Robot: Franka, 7 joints.
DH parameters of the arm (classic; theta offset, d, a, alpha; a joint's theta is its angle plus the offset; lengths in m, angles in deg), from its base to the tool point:
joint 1: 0 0.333 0 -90
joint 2: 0 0 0 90
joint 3: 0 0.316 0.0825 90
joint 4: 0 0 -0.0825 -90
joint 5: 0 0.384 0 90
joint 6: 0 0 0.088 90
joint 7: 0 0.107 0 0
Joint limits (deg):
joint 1: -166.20..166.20
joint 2: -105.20..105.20
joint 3: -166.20..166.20
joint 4: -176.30..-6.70
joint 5: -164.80..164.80
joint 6: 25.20..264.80
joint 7: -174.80..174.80
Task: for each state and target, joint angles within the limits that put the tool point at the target. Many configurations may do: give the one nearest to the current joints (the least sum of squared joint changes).
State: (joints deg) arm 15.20 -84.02 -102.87 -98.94 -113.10 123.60 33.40
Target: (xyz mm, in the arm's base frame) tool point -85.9 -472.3 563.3
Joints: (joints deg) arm -5.67 -90.88 -63.30 -131.40 -112.64 136.65 33.40
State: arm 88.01 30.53 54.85 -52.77 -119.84 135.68 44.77
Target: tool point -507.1 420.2 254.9
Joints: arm 94.51 44.24 50.42 -104.25 -120.52 143.31 44.77
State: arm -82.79 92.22 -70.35 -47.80 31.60 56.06 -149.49
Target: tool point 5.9 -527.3 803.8
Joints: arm -62.81 37.02 -83.01 -19.24 27.43 48.23 -149.49
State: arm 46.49 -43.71 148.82 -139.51 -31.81 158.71 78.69
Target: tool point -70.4 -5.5 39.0
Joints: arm 49.91 -40.36 162.36 -175.80 -35.18 155.97 78.69
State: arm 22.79 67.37 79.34 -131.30 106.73 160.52 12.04
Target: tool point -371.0 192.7 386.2
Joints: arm 46.08 70.36 106.54 -149.41 108.28 152.82 12.04
